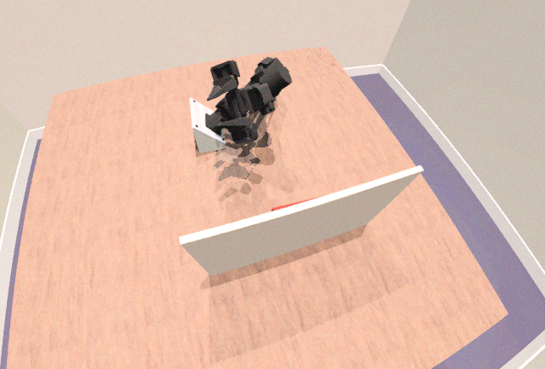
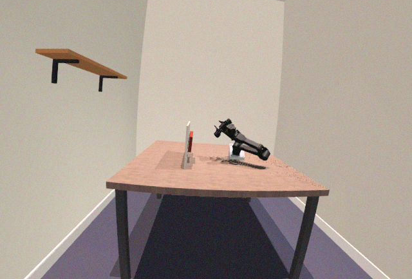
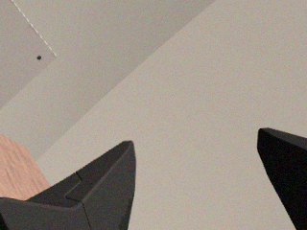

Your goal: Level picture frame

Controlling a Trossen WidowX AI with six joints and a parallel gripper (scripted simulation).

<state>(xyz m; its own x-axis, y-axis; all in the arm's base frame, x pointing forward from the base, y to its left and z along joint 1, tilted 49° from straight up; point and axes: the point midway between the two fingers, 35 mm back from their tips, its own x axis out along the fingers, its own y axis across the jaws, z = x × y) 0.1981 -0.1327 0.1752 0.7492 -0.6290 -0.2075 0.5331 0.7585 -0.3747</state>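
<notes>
Now: gripper tip 20 cm short of the picture frame, 17 cm to the right of it and 15 cm above it. Round my gripper tip: wall panel: 21 cm ahead, 17 cm to the left, 16 cm below.
</notes>
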